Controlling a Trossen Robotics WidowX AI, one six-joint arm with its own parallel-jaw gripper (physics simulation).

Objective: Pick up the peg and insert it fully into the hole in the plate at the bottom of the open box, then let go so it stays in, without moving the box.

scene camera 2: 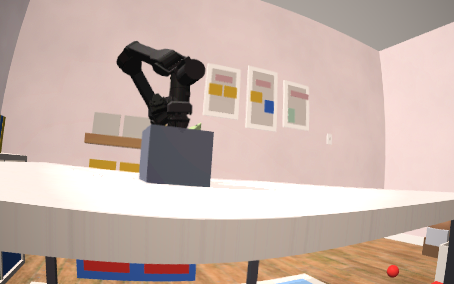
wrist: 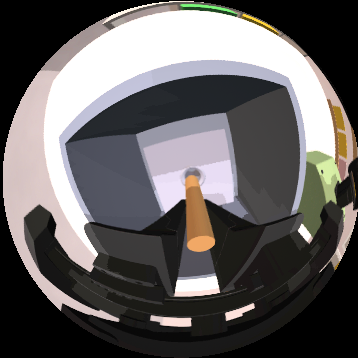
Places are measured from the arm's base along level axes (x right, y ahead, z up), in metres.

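Pixels of known places: gripper, fingertip midpoint: (wrist: 193,203).
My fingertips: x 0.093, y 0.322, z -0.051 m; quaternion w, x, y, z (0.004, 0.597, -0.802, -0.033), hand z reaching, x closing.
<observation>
For each thing: its middle in the pictures, then the offset to it from my fingertips. "spot": a spot on its surface instead. Level surfaces: height alone.
- orange-brown peg at the middle of its body: (wrist: 194,201) dx +0.007, dy -0.002, dz +0.009 m
- hole at a spot on its surface: (wrist: 192,175) spot: dx +0.015, dy -0.004, dz -0.028 m
- pale plate at the middle of its body: (wrist: 191,170) dx +0.010, dy -0.003, dz -0.063 m
- open grey box at the middle of its body: (wrist: 192,179) (scene camera 2: 172,157) dx +0.010, dy -0.003, dz -0.028 m
- white table at its surface level: dz -0.097 m
An orange-brown peg (wrist: 199,215) is held between the fingers of my gripper (wrist: 193,203), which is shut on it. In the wrist view the peg's far end overlaps the lower part of the hole (wrist: 192,175) in the pale plate (wrist: 187,145); I cannot tell if the tip is at the hole or above it. The plate lies at the bottom of the open grey box (scene camera 2: 177,157) (wrist: 265,150). In the scene view the arm reaches down at the box top, and the fingertips and peg are hidden behind the box wall.
The box stands on the white table (scene camera 2: 280,205) (wrist: 150,45), with its walls around the plate. A light green object (scene camera 2: 197,127) (wrist: 320,185) is beside the box, at the right in the wrist view; in the scene view a bit of it shows above the rim.
</observation>
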